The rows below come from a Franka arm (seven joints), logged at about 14 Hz.
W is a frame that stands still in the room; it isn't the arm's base.
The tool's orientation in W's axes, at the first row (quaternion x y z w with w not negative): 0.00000, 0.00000, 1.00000, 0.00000
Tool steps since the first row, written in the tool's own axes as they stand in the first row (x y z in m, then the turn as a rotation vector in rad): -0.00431, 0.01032, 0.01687, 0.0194, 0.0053, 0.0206; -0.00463, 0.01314, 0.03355, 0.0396, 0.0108, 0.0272; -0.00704, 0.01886, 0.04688, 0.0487, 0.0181, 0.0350; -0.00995, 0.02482, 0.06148, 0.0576, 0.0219, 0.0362; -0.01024, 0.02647, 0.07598, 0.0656, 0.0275, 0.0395; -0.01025, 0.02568, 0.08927, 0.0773, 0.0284, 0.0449
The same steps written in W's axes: 0.00431, -0.01032, 0.01687, -0.0194, -0.0053, 0.0206; 0.00463, -0.01314, 0.03355, -0.0396, -0.0108, 0.0272; 0.00704, -0.01886, 0.04688, -0.0487, -0.0181, 0.0350; 0.00995, -0.02482, 0.06148, -0.0576, -0.0219, 0.0362; 0.01024, -0.02647, 0.07598, -0.0656, -0.0275, 0.0395; 0.01025, -0.02568, 0.08927, -0.0773, -0.0284, 0.0449
